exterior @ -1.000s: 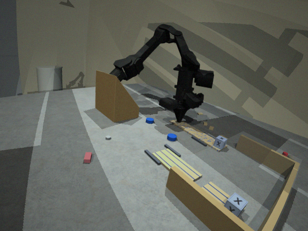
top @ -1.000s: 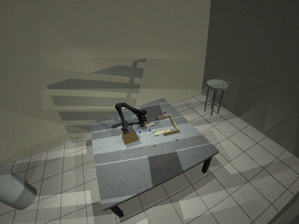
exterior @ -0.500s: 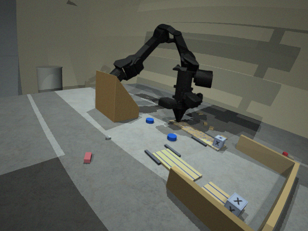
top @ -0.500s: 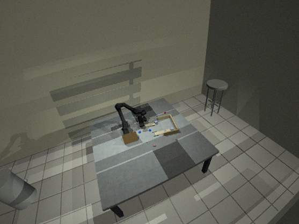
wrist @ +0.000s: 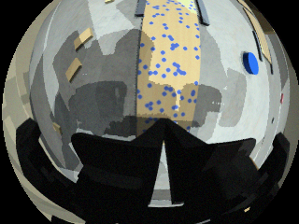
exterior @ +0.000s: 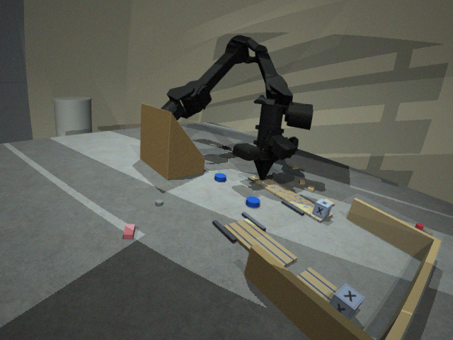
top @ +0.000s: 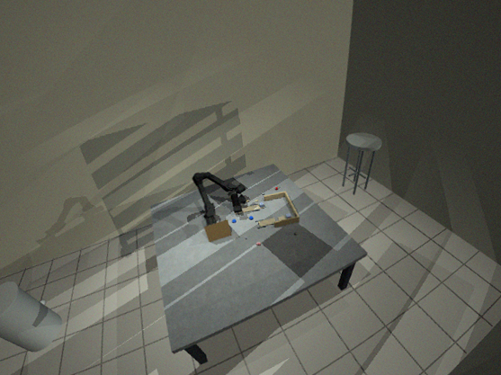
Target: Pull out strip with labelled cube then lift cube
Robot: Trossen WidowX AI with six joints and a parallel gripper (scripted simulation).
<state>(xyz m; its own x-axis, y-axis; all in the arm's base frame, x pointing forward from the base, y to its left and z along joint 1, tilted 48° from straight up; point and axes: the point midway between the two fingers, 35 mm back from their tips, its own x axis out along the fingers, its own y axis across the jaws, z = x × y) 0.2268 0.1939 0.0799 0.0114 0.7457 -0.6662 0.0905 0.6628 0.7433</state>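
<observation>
My gripper tip is 9 cm short of the dotted strip and 1 cm to the left of it. Also, from my gripper tip: pink block (39 cm to the right, 5 cm ahead).
</observation>
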